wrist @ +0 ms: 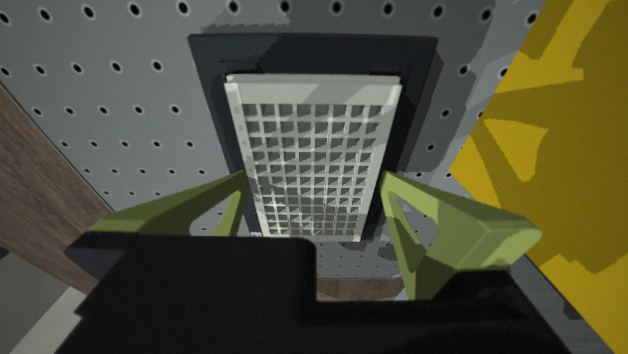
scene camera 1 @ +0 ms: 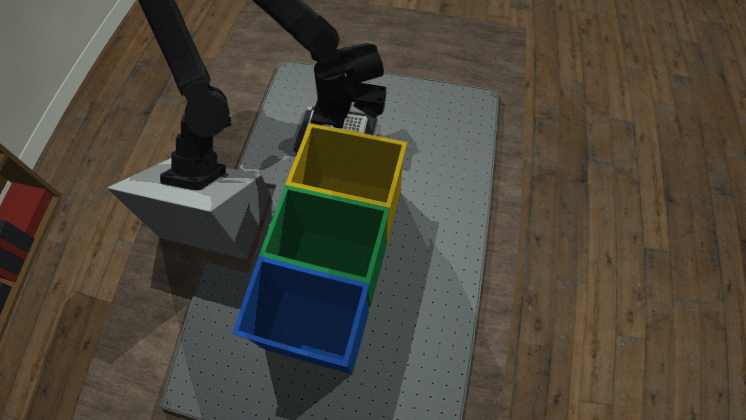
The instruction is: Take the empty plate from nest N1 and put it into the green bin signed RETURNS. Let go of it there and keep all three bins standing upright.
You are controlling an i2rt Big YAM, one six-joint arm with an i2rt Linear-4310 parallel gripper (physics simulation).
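Places are measured from the arm's base along level axes (x up, y ahead, z left), in metres.
Pixels of known places: gripper, fingertip midpoint: (wrist: 314, 177); arm's base at its link origin: (scene camera 1: 194, 177).
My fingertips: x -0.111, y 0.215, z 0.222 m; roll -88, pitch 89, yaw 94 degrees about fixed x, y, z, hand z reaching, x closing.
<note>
For each thing: its top centre in the pictures, then the offset to it from my fingertips. Level surfaces: height alone.
- white gridded plate at its top centre: (wrist: 312, 186) (scene camera 1: 335, 127) dx +0.010, dy +0.001, dz +0.001 m
- dark nest at its top centre: (wrist: 312, 176) (scene camera 1: 335, 130) dx -0.001, dy +0.001, dz +0.001 m
- green bin at its top centre: (scene camera 1: 324, 231) dx +0.164, dy +0.072, dz -0.301 m
- yellow bin at its top centre: (scene camera 1: 347, 162) dx +0.164, dy +0.079, dz -0.171 m
- blue bin at its top centre: (scene camera 1: 300, 309) dx +0.164, dy +0.066, dz -0.431 m
- perforated board at its surface level: dx -0.016 m
A white gridded plate (scene camera 1: 355, 123) (wrist: 312, 170) sits in a dark nest (wrist: 310, 50). The nest's label cannot be read. My gripper (wrist: 314, 177) is open, its green fingertips on either side of the plate's long edges, with nothing held. In the scene view the arm's wrist hides the fingers and part of the plate. The green bin (scene camera 1: 318, 265) stands upright between the other two, and its inside looks empty. No sign with RETURNS can be read on it.
The yellow bin (scene camera 1: 396, 172) (wrist: 590, 165) stands upright close beside the nest, between it and the green bin. The blue bin (scene camera 1: 292, 349) stands upright on the green bin's other side. All stand on the perforated board (scene camera 1: 454, 156). The grey arm pedestal (scene camera 1: 193, 224) is at the left.
</note>
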